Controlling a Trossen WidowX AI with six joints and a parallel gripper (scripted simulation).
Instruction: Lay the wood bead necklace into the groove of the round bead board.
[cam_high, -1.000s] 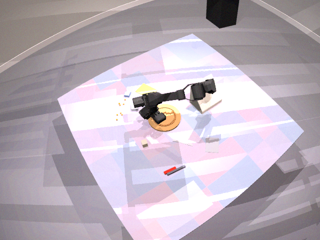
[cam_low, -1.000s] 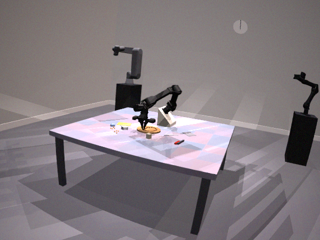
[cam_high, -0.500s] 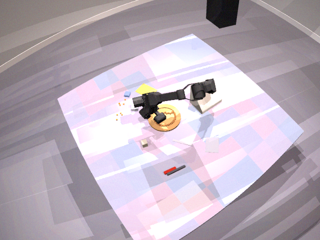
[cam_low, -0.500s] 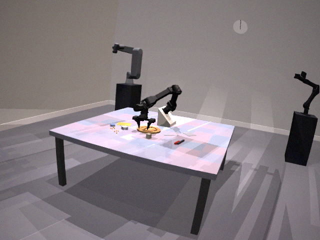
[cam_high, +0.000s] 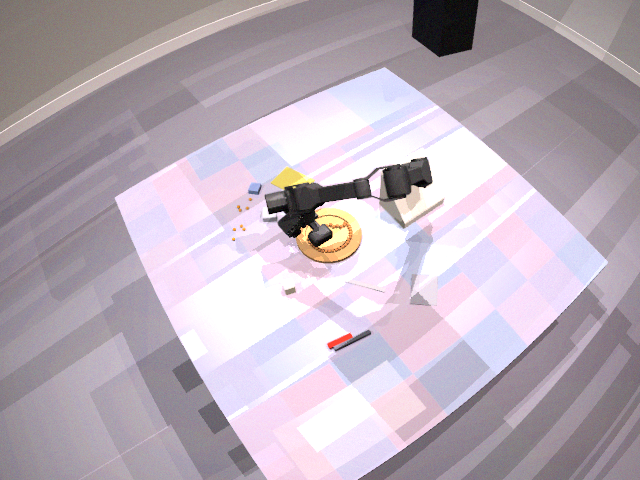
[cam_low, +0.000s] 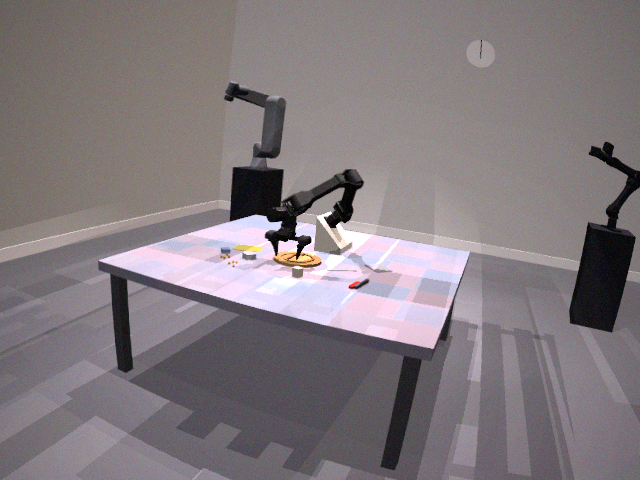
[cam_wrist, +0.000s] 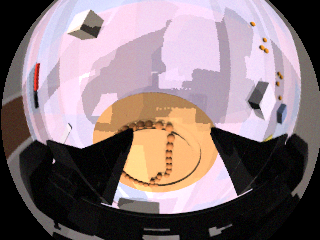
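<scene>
Now: gripper tip 60 mm past the round bead board, 20 mm to the right of it and 10 mm above it. The rest, counted from my gripper tip: cream cube 130 mm to the left, 120 mm ahead; white block 140 mm to the right, 60 mm ahead, 10 mm below; thin rod 220 mm to the left, 70 mm behind, 20 mm below.
</scene>
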